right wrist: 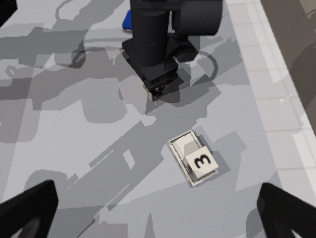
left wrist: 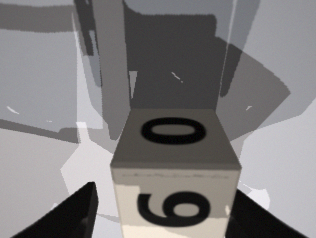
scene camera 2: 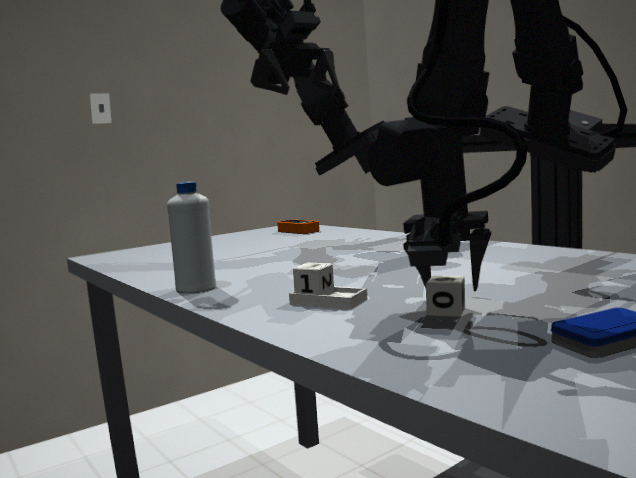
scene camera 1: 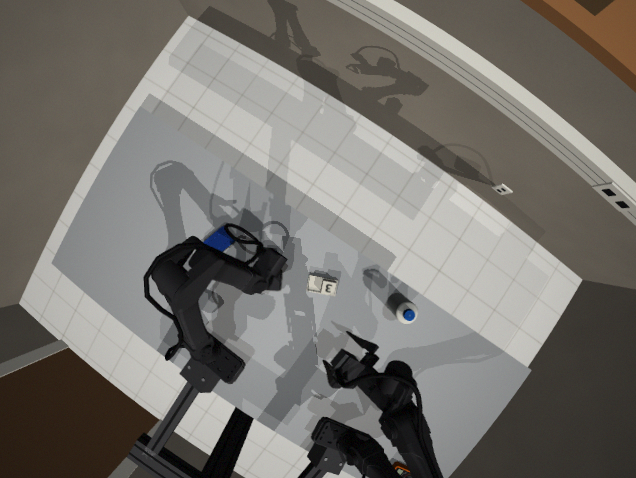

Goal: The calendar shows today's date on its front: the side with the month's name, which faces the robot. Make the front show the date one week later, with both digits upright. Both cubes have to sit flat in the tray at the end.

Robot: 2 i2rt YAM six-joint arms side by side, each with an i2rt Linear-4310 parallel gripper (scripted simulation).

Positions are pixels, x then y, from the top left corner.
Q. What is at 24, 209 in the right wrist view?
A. My right gripper.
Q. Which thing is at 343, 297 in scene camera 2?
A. A calendar tray.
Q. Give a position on a calendar tray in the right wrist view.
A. At 182, 145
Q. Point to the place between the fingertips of my left gripper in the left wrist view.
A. At 158, 191
